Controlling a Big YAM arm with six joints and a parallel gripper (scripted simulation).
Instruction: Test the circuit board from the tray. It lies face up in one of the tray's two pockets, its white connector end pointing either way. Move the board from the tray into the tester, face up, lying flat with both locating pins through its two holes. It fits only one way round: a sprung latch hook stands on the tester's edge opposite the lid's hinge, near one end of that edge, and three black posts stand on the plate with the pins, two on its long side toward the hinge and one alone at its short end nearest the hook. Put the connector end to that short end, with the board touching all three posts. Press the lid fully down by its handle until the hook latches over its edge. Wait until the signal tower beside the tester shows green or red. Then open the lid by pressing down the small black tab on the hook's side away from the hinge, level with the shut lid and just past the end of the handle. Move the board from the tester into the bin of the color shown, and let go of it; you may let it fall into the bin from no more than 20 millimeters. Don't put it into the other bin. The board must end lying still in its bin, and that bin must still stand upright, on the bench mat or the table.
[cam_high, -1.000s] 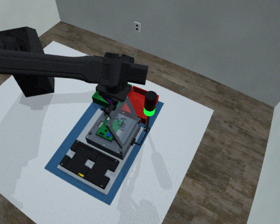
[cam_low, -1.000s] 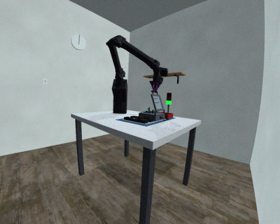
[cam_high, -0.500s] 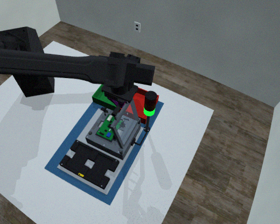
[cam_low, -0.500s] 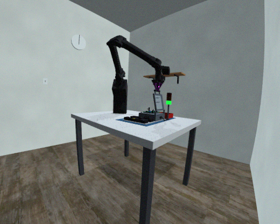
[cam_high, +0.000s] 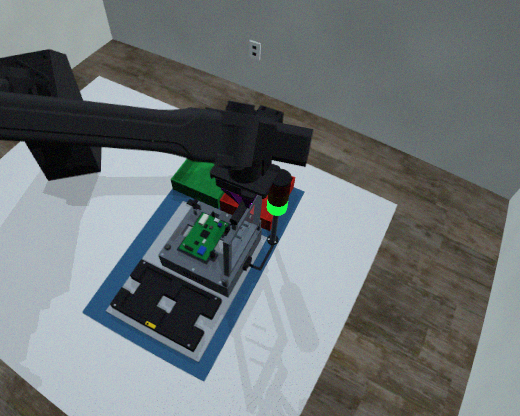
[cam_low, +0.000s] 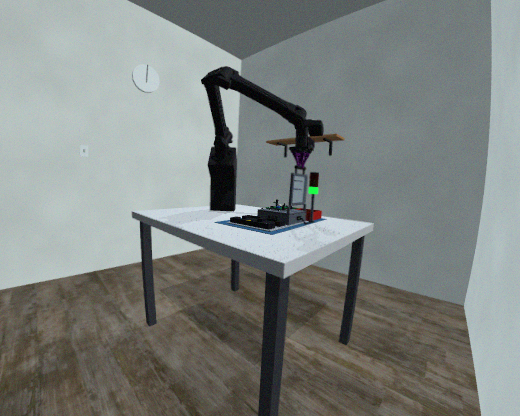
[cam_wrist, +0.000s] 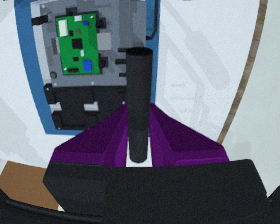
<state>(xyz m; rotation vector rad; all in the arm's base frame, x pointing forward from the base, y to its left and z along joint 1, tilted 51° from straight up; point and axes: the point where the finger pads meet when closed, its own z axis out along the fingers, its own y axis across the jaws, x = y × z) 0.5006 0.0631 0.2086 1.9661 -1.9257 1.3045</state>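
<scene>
Now: hand 100 mm past the green circuit board, 20 mm to the right of it and 200 mm above it. The rest, counted from my hand: black latch hook (150 mm behind, 90 mm to the left, 190 mm below); red bin (20 mm behind, 210 mm to the left, 260 mm below); tester lid (90 mm below).
</scene>
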